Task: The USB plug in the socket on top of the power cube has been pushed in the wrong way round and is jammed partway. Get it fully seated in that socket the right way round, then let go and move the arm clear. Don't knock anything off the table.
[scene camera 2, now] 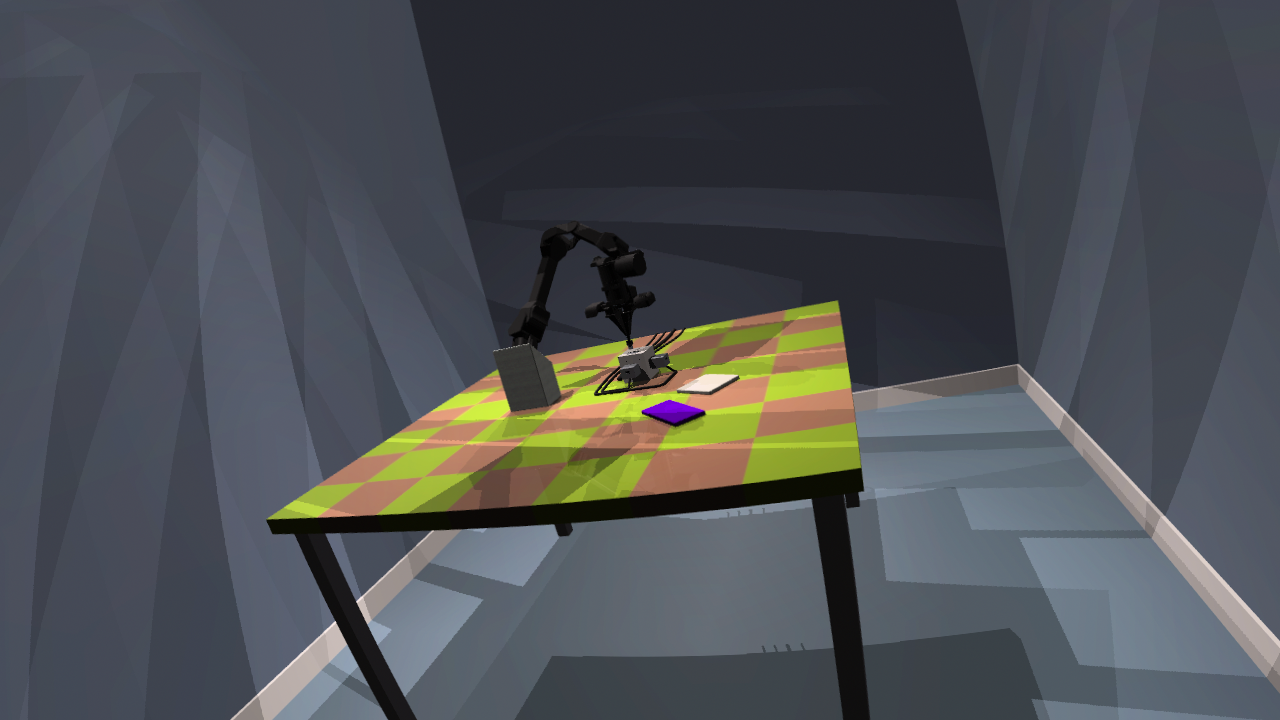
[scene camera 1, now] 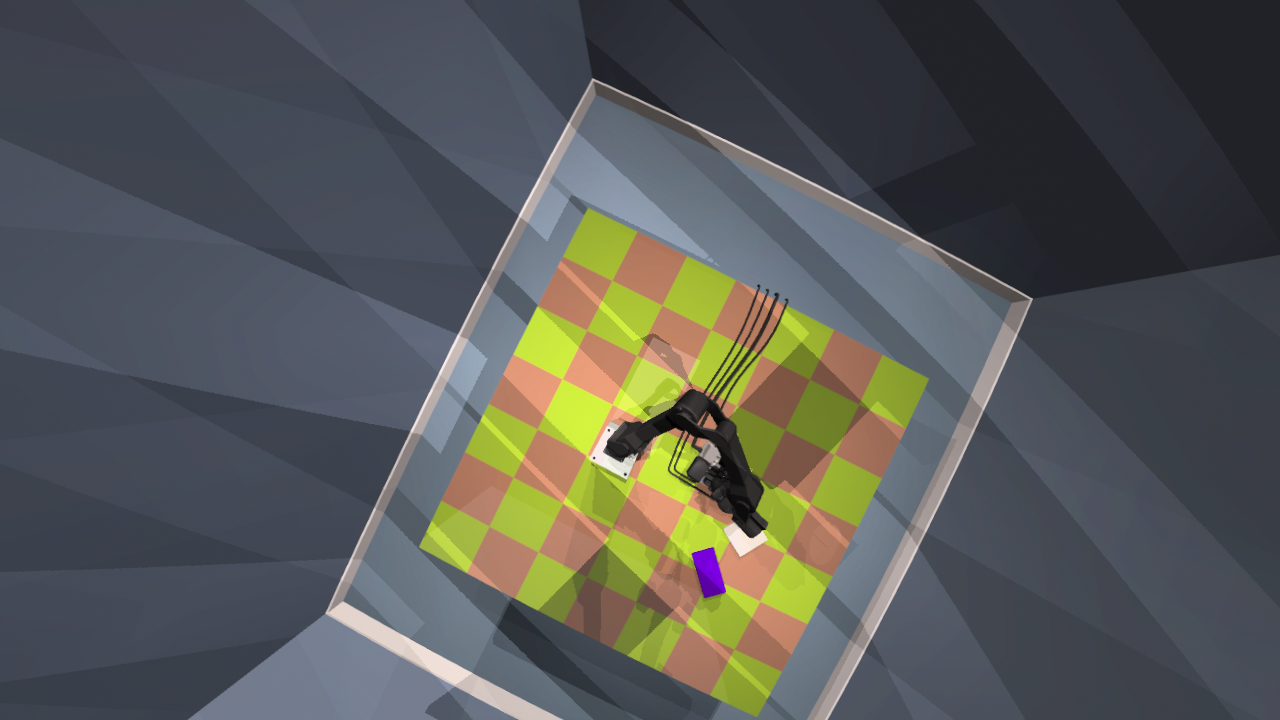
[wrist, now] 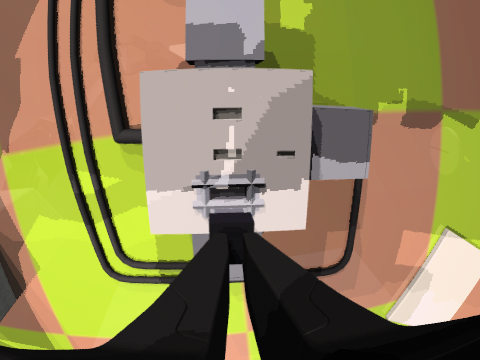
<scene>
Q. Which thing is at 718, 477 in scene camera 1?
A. The gripper.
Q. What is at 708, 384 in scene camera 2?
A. A white flat plate.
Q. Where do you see a purple flat block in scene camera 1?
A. At 706, 563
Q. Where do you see a light grey power cube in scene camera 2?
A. At 646, 352
</scene>
